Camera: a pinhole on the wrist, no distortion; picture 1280 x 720 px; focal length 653.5 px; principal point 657.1 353.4 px. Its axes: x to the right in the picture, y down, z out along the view. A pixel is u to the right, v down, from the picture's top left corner.
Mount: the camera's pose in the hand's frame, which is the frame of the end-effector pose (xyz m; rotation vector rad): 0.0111 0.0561 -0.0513 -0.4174 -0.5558 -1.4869
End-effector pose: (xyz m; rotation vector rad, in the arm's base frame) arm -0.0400 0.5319 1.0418 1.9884 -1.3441 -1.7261
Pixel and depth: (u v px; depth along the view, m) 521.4 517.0 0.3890
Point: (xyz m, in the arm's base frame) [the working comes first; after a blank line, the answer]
In the camera's frame: -0.0808 0.0974 0.3890

-0.4148 0.3674 1.1525
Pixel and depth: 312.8 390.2 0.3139
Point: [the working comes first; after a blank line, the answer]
In the camera's frame: -0.1654 0.0177 0.3139

-0.3188 0.3605 1.2519
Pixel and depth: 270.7 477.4 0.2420
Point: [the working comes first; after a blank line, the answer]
In the camera's frame: -0.1431 0.0459 0.2420

-0.2556 0.3520 1.2030
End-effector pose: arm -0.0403 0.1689 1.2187 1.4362 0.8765 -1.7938
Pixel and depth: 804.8 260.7 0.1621
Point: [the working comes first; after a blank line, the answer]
In the camera's frame: 0.0366 -0.0230 0.1621

0.0105 0.0230 1.2504
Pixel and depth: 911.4 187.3 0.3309
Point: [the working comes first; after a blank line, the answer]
In the camera's frame: 0.1288 -0.0841 0.3309

-0.0584 -0.1353 1.3548
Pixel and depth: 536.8 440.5 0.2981
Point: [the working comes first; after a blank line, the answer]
In the camera's frame: -0.0549 0.0397 0.2981

0.0995 -0.1185 1.1968
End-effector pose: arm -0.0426 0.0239 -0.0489 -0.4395 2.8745 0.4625
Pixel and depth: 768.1 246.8 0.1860
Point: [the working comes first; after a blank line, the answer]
In the camera's frame: 0.0316 -0.0303 0.1860

-0.0359 0.1960 -0.1100
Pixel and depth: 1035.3 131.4 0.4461
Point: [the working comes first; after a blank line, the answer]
In the camera's frame: 0.2582 -0.1515 0.4461

0.1603 0.3091 -0.3970
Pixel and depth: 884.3 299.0 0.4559
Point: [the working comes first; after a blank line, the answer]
In the camera's frame: 0.1585 -0.0380 0.4559

0.0195 0.3501 -0.3594
